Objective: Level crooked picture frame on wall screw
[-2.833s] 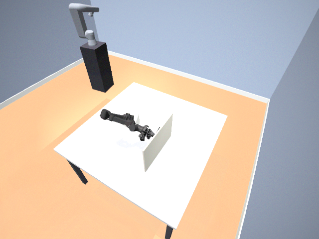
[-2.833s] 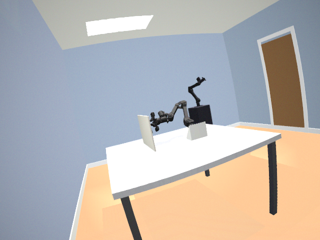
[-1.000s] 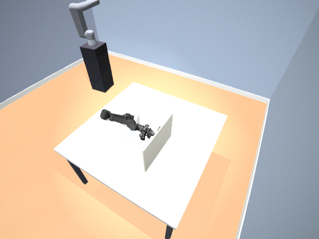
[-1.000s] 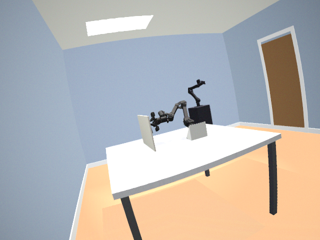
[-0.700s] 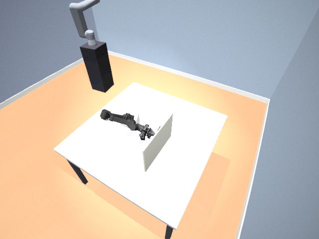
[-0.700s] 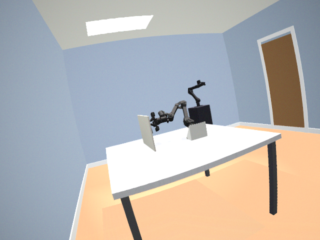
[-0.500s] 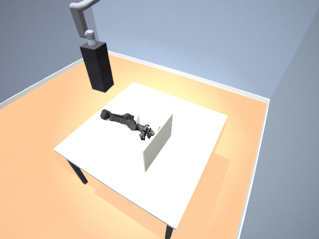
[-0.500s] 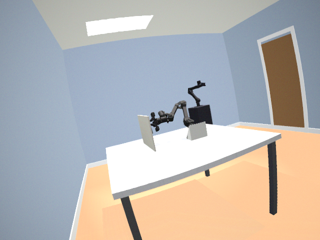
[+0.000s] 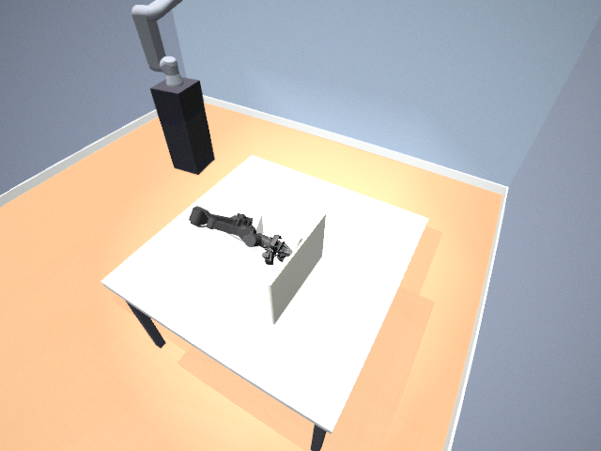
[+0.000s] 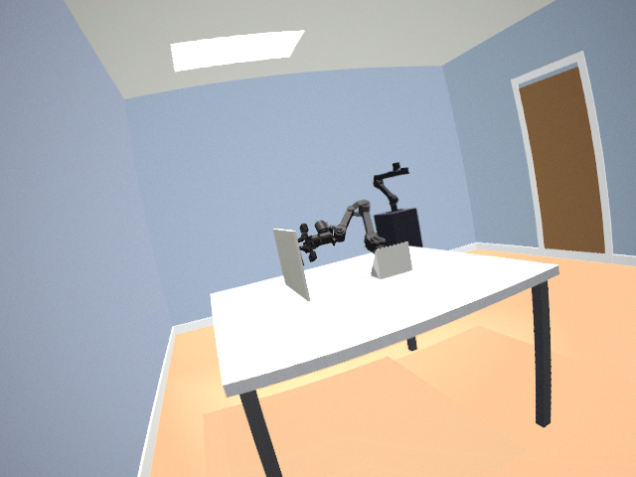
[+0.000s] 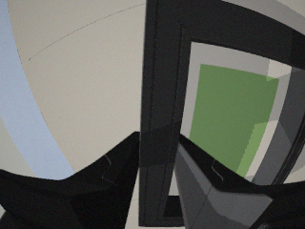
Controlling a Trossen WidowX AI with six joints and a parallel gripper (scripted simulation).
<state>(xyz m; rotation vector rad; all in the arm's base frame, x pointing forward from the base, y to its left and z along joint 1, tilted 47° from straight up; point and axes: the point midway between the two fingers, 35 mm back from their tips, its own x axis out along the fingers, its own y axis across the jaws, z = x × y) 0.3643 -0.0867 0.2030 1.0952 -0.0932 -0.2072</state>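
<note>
Now: the picture frame 1 cm ahead of my gripper tip, 2 cm to the left of it and 5 cm below it. The rest, counted from my gripper tip: cream wall panel: 2 cm ahead, 7 cm below.
</note>
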